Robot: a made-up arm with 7 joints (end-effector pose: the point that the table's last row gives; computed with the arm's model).
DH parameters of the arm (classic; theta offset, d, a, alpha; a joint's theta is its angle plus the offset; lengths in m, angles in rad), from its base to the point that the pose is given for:
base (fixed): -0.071 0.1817 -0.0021 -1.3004
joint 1: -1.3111 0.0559 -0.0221 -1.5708
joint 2: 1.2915 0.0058 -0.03 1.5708
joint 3: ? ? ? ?
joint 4: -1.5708 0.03 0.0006 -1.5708
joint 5: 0 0.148 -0.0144 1.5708
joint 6: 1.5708 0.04 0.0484 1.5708
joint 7: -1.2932 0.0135 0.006 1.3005
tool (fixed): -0.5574 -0.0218 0 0
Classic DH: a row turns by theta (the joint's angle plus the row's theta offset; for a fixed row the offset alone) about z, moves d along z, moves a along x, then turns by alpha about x.
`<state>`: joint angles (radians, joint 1 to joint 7).
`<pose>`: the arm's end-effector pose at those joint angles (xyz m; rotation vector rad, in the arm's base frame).
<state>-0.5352 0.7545 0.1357 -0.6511 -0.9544 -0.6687 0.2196</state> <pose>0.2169 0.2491 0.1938 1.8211 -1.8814 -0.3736</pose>
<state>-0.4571 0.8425 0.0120 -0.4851 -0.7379 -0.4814 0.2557</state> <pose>0.2469 0.2501 0.1709 1.9840 -1.4122 -0.8642</pose>
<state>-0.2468 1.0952 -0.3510 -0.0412 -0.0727 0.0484 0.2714</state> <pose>0.2702 0.3015 0.0577 2.0538 0.2877 -2.0645</pose>
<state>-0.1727 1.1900 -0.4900 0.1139 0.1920 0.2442 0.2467</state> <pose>0.2497 0.3386 0.0261 -1.8165 -0.9930 2.2568</pose>
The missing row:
joint 3: 1.5708 -0.2789 0.0175 -1.5708
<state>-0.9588 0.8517 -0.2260 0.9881 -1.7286 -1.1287 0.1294</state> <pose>0.3229 0.3935 0.0776 1.4664 -0.7173 0.1719</pose>
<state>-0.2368 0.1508 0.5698 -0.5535 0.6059 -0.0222 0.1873</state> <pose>0.1420 0.2614 0.0548 2.2773 0.4136 -0.7457</pose>
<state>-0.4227 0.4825 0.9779 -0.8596 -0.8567 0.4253 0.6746</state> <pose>0.1278 0.3158 0.1484 1.6658 -0.6321 -0.2034</pose>
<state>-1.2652 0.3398 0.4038 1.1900 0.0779 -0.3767 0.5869</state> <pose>0.4603 0.2424 0.0634 1.5230 -0.1222 -0.7731</pose>
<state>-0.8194 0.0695 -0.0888 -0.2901 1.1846 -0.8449 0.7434</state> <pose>0.2558 0.0470 0.1355 -2.9306 0.9904 -0.3881</pose>
